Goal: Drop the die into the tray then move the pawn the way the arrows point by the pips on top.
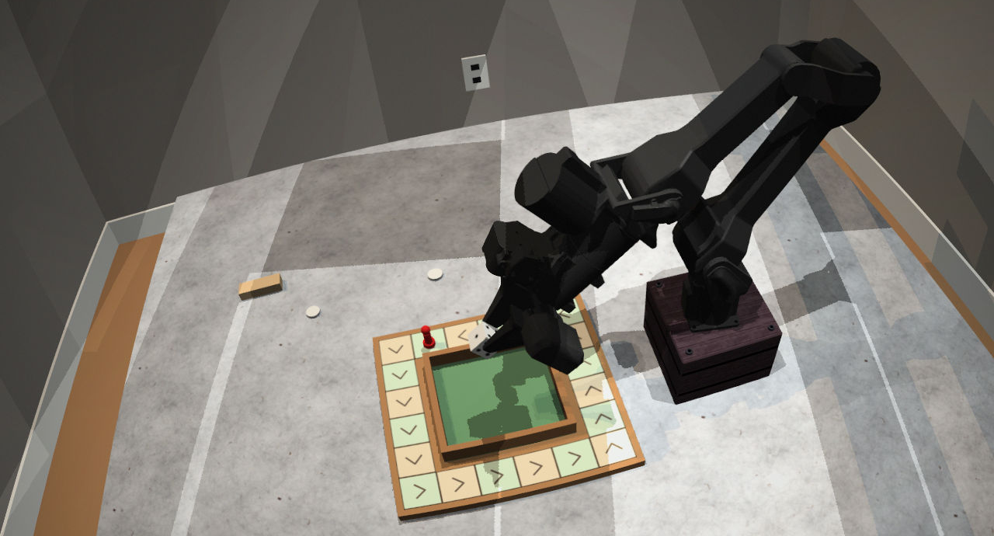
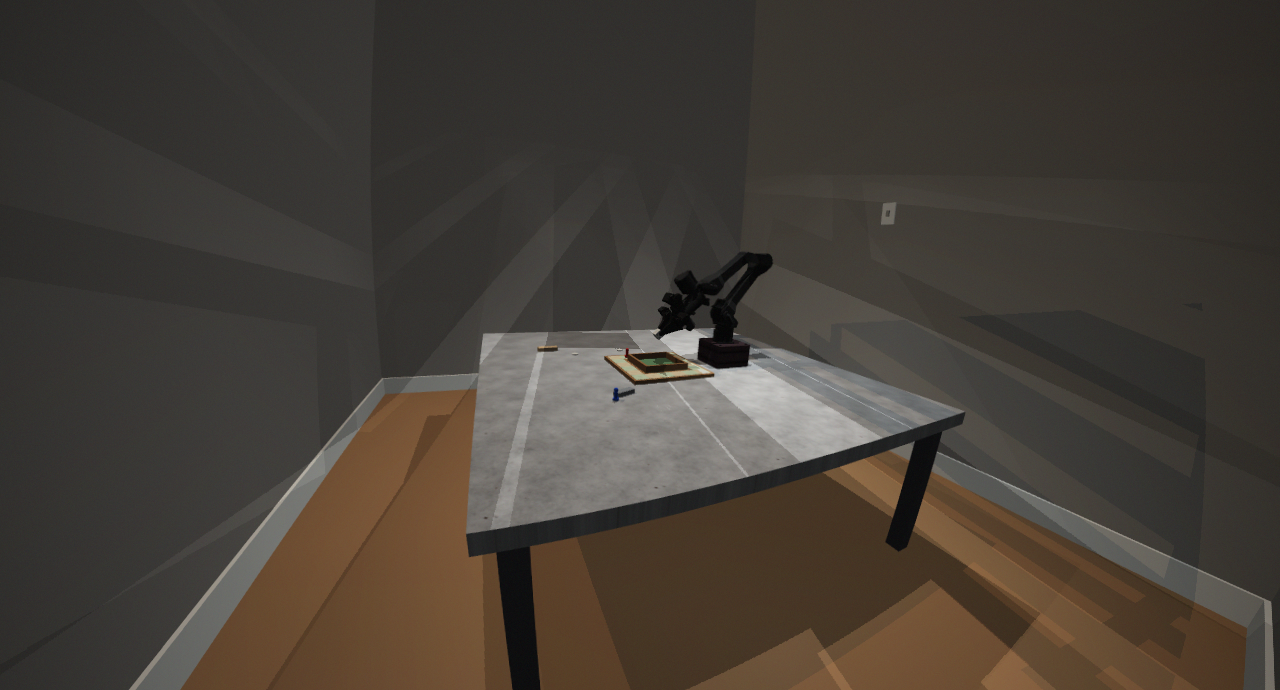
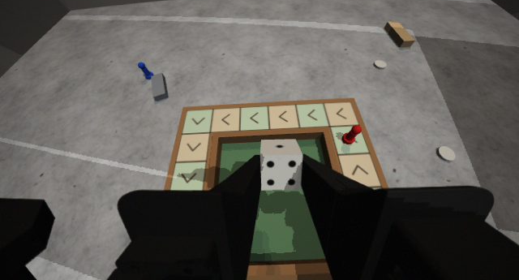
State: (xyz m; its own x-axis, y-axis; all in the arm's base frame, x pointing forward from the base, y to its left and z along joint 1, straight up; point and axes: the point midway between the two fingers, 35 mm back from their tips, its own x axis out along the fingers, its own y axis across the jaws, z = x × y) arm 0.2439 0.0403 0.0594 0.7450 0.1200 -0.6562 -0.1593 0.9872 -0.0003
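Now: the white die right at my gripper tip. Also, from my gripper tip: red pawn (10 cm to the right, 9 cm below, 8 cm ahead); then grey block (24 cm to the left, 16 cm ahead, 11 cm below); then green dice tray (11 cm below).
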